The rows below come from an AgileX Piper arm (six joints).
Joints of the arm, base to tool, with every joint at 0 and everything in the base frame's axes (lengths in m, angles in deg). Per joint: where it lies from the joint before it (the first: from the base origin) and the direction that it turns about. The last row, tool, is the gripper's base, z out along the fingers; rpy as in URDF.
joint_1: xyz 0 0 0.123 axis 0 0 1
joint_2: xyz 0 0 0 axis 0 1 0
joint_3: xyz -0.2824 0 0.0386 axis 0 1 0
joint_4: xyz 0.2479 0 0.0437 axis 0.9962 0 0.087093
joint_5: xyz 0 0 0 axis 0 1 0
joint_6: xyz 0.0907 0 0.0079 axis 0.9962 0 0.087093
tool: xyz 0 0 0 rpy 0 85.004 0
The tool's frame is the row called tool.
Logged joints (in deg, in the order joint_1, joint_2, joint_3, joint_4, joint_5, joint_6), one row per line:
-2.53 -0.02 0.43 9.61 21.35 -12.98
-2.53 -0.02 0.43 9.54 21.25 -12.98
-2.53 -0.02 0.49 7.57 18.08 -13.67
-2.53 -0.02 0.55 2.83 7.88 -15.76
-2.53 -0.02 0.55 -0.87 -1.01 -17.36
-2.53 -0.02 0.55 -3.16 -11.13 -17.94
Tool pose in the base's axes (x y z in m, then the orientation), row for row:
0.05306 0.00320 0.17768 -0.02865 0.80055 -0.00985 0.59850
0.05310 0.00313 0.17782 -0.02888 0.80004 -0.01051 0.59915
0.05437 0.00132 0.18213 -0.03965 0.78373 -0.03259 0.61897
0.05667 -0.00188 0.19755 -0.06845 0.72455 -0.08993 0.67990
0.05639 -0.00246 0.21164 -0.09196 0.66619 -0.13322 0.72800
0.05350 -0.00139 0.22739 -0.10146 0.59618 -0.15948 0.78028
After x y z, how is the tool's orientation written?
As a quaternion, x y z w.
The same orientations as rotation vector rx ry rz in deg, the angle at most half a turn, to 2 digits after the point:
-3.81 106.40 -1.31
-3.84 106.30 -1.40
-5.23 103.30 -4.30
-8.81 93.20 -11.57
-11.61 84.11 -16.82
-12.56 73.81 -19.74

